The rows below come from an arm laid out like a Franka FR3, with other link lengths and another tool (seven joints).
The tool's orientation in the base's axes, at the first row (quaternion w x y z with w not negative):
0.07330, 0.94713, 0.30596, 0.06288
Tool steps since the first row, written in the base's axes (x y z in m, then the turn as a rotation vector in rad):
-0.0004, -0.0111, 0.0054, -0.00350, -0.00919, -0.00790
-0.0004, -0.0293, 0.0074, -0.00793, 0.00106, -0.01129
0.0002, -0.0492, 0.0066, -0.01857, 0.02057, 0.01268
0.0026, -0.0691, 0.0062, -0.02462, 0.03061, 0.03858
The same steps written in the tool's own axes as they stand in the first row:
-0.0065, 0.0096, -0.0043, -0.00881, 0.00397, 0.00810
-0.0170, 0.0246, -0.0044, -0.00660, -0.00738, 0.00967
-0.0283, 0.0407, -0.0015, -0.00189, -0.02484, -0.01755
-0.0381, 0.0580, 0.0013, 0.00107, -0.03175, -0.04497

